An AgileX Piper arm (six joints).
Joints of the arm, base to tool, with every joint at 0 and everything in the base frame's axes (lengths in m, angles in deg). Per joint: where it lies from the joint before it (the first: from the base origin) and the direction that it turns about. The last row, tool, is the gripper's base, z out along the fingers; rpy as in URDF.
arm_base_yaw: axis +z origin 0 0 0.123
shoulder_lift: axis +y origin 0 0 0
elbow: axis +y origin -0.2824 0 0.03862
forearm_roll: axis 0.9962 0 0.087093 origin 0.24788 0 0.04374
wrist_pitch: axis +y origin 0 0 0
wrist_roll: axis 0.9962 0 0.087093 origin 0.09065 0 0.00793
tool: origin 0 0 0 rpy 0 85 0
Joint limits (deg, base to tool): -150..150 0..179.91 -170..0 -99.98..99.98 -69.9..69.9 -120..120
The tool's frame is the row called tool.
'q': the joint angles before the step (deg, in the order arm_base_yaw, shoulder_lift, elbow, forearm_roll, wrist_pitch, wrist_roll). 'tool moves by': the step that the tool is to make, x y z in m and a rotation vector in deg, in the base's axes. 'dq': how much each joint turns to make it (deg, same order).
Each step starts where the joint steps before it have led.
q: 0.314 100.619 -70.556 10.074 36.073 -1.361
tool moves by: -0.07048 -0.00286 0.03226 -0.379 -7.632 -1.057
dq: -0.234 -17.309 14.616 -0.105 -5.022 0.078
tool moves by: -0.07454 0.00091 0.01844 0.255 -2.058 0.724
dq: -0.001 -17.070 10.646 0.001 4.433 -0.001
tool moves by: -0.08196 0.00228 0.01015 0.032 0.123 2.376
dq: 0.002 -19.242 7.470 -0.088 12.119 -0.394
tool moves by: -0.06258 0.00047 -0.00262 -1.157 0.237 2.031
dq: 0.001 -15.450 3.962 -1.013 11.904 -0.157
